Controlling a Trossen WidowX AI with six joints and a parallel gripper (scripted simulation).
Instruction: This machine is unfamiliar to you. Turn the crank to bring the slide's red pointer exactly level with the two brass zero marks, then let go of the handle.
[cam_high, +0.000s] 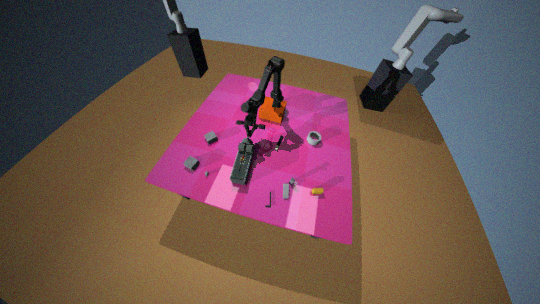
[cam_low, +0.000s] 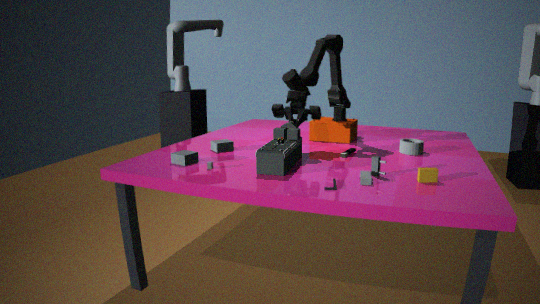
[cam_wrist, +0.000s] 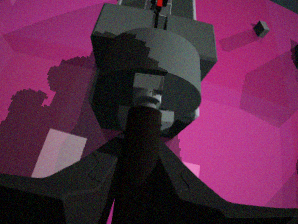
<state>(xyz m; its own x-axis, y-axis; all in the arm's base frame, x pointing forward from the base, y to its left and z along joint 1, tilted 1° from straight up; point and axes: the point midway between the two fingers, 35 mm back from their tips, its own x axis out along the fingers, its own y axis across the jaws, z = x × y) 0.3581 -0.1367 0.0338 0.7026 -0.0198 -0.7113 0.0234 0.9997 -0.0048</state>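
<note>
My gripper tip is 14 cm short of the red pointer and 1 cm above it. The rest, counted from my gripper tip: small cube (27 cm ahead, 22 cm to the right, 8 cm below); black-and-white stick (20 cm to the left, 9 cm below, 5 cm behind); dark crank handle (3 cm above, 2 cm behind).
</note>
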